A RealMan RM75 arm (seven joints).
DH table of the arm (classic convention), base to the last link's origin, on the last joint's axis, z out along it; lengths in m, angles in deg. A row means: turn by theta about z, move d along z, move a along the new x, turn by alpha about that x. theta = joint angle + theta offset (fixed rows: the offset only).
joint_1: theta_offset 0, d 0.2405, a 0, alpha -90
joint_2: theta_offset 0, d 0, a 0, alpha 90
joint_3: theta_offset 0, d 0.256, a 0, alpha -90
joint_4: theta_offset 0, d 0, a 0, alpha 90
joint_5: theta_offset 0, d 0.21, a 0, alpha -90
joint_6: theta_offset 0, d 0, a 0, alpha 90
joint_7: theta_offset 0, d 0.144, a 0, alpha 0
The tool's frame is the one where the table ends.
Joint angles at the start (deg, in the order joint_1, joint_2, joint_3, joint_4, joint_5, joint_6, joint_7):
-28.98 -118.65 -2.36 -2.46 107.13 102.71 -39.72
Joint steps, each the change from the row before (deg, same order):
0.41 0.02 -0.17 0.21 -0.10 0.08 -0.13
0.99 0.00 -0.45 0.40 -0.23 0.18 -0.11
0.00 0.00 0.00 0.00 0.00 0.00 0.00
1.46 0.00 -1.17 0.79 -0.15 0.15 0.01
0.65 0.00 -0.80 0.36 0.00 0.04 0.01
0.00 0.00 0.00 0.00 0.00 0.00 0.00
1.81 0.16 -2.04 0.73 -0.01 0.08 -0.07
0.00 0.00 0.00 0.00 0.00 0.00 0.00
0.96 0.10 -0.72 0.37 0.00 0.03 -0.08
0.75 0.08 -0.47 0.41 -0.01 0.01 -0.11
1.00 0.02 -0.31 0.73 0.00 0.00 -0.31
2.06 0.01 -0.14 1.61 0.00 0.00 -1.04
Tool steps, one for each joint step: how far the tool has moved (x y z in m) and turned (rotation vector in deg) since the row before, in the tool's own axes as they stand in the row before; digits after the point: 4 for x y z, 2 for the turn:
0.0007 -0.0010 -0.0030 0.54 0.04 0.11
0.0014 -0.0020 -0.0070 1.33 0.14 0.33
0.0000 0.0000 0.0000 0.00 0.00 0.00
0.0028 -0.0042 -0.0106 2.27 0.23 0.94
0.0016 -0.0024 -0.0048 1.18 0.20 0.49
0.0000 0.0000 0.0000 0.00 0.00 0.00
0.0045 -0.0067 -0.0135 3.18 0.44 1.15
0.0000 0.0000 0.0000 0.00 0.00 0.00
0.0019 -0.0031 -0.0072 1.42 -0.02 0.50
0.0015 -0.0027 -0.0057 1.06 -0.13 0.44
0.0014 -0.0030 -0.0077 1.18 -0.44 0.44
0.0022 -0.0051 -0.0161 2.05 -1.26 0.45

